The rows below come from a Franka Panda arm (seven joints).
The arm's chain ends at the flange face. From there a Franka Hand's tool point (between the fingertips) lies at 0.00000 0.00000 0.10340 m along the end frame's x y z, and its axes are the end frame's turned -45 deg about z.
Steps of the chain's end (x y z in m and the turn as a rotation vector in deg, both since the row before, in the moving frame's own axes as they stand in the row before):
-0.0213 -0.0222 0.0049 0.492 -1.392 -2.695
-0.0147 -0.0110 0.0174 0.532 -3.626 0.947
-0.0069 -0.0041 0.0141 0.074 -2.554 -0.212
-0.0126 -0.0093 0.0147 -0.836 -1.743 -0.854
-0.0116 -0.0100 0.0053 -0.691 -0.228 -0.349
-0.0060 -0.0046 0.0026 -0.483 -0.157 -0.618
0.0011 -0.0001 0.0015 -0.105 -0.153 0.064
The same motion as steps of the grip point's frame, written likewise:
-0.0006 -0.0331 0.0049 1.332 -0.636 -2.695
-0.0065 -0.0235 0.0172 2.940 -2.188 0.947
-0.0051 -0.0111 0.0140 1.858 -1.754 -0.212
-0.0056 -0.0166 0.0146 0.641 -1.824 -0.854
-0.0023 -0.0147 0.0053 -0.327 -0.650 -0.349
-0.0018 -0.0071 0.0026 -0.231 -0.453 -0.618
0.0005 0.0006 0.0015 0.034 -0.182 0.064

